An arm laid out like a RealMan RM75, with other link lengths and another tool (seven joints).
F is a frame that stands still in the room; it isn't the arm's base.
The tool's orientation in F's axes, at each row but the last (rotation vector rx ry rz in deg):
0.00 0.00 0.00
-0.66 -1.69 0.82
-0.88 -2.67 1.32
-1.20 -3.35 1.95
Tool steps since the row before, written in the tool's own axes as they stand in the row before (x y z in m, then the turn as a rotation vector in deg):
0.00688 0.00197 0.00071 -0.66 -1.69 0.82
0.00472 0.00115 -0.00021 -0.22 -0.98 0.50
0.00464 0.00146 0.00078 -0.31 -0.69 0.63
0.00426 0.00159 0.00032 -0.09 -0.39 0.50
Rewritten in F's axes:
0.00688 0.00197 0.00071 -0.66 -1.69 0.82
0.00471 0.00122 -0.00008 -0.22 -0.98 0.50
0.00456 0.00158 0.00097 -0.32 -0.69 0.63
0.00418 0.00174 0.00053 -0.11 -0.38 0.50

